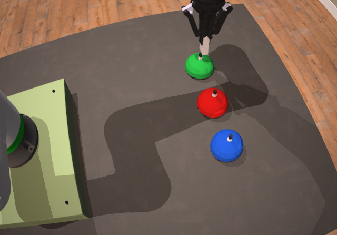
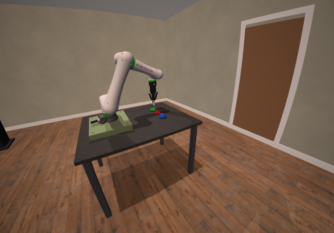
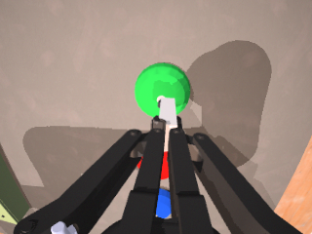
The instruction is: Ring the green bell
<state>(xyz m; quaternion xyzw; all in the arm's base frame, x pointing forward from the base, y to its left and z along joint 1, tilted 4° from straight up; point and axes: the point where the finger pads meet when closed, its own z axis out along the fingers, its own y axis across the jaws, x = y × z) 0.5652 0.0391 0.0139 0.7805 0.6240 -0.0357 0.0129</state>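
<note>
Right now my hand is 10 mm past the green bell and 70 mm above it. Also, from my hand: red bell 40 mm behind, 120 mm to the right, 70 mm below; blue bell 60 mm behind, 250 mm to the right, 70 mm below.
</note>
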